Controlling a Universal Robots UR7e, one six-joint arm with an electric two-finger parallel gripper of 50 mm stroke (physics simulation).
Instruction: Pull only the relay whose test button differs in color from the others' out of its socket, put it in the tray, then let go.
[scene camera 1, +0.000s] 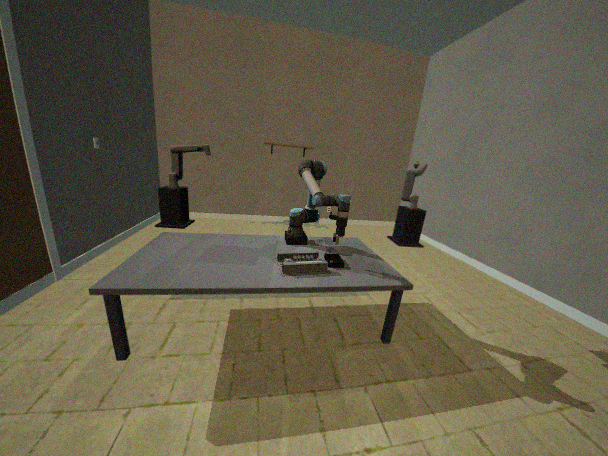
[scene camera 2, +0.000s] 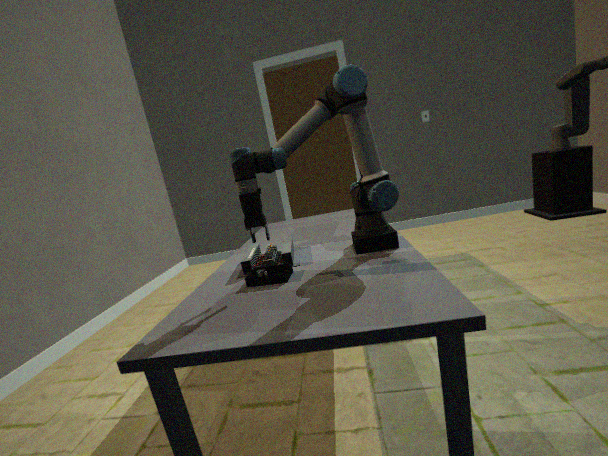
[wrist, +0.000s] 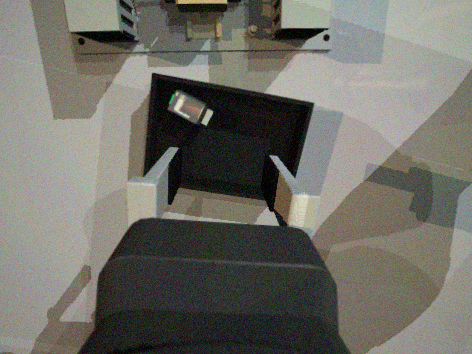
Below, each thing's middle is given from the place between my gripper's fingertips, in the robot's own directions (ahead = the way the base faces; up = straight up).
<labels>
Right now my hand is 1 cm to the right of the black tray (wrist: 243, 129) and 15 cm above it.
</labels>
